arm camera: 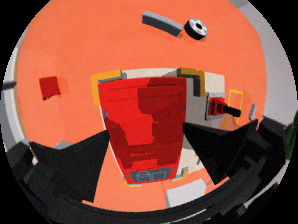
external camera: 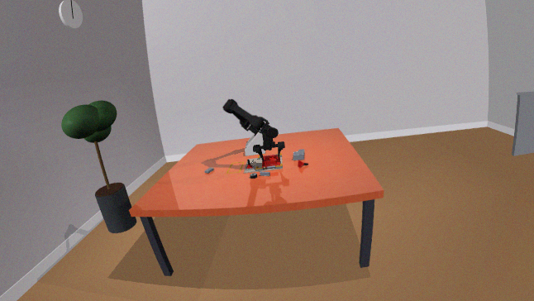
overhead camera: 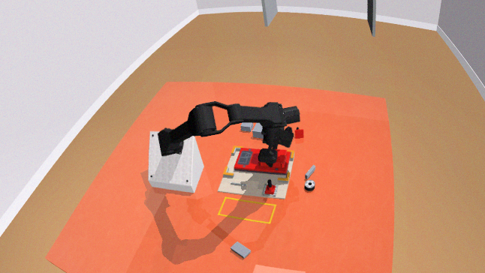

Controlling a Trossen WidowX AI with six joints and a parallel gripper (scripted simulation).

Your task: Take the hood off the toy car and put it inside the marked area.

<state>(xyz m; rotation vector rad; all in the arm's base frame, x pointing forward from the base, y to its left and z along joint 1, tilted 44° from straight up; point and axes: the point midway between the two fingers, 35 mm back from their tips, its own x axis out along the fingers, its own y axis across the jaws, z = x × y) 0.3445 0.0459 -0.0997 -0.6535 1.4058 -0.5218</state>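
The red hood is 10 mm above my gripper tip. Round my gripper tip: wheel 160 mm ahead, 90 mm to the right, 30 mm below; then pale fixture plate 40 mm behind, 40 mm to the right, 20 mm below.
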